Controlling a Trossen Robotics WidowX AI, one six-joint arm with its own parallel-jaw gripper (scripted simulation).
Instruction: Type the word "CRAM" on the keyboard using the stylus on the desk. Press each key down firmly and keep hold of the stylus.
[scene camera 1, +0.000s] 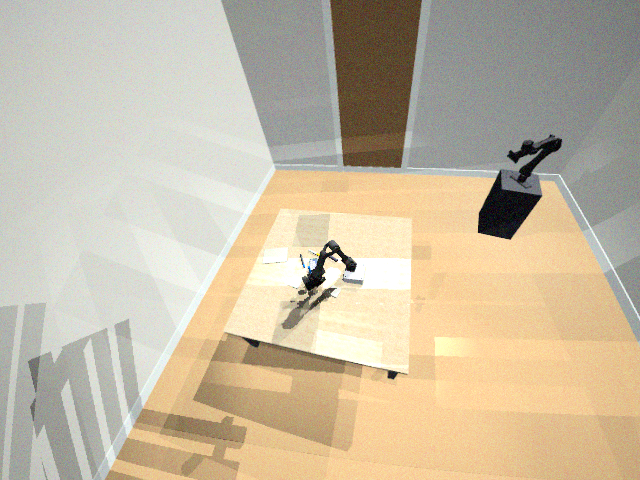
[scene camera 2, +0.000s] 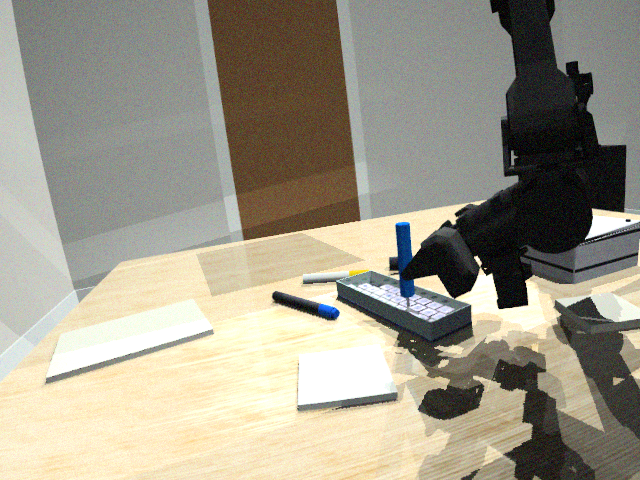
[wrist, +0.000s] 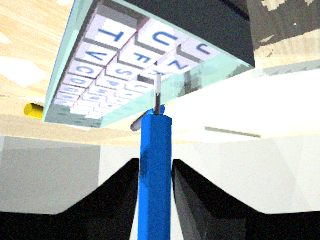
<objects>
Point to a blue stylus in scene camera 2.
404, 251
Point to the gripper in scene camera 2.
At 405, 274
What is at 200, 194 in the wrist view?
The gripper.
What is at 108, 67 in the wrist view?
A keyboard.
</objects>
